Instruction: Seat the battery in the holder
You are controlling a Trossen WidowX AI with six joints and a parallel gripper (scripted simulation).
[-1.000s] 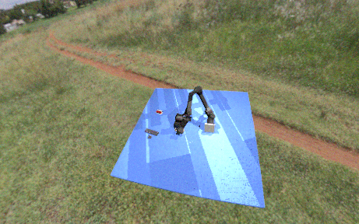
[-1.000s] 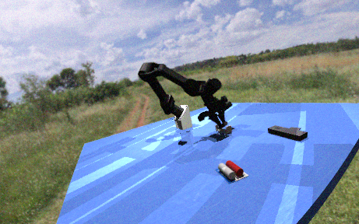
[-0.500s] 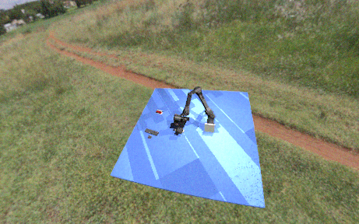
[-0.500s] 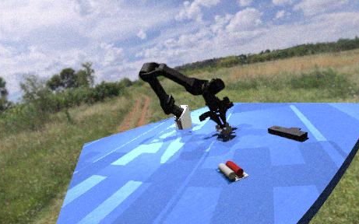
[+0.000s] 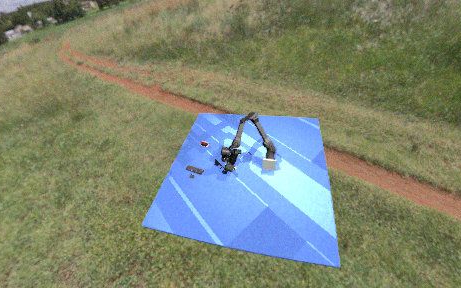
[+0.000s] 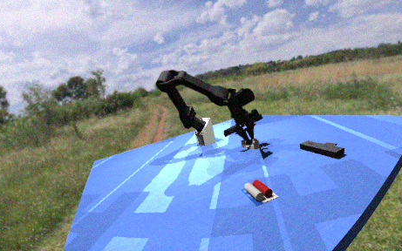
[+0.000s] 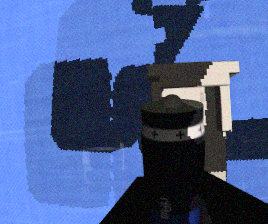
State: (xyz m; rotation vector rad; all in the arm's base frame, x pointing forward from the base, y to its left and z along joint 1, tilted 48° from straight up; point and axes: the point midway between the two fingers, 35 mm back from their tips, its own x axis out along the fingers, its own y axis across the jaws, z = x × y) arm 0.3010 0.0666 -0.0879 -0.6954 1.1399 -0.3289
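Right now my gripper tip is 10 mm below the battery. Round my gripper tip: blister card (340 mm ahead, 200 mm to the right, 10 mm below).
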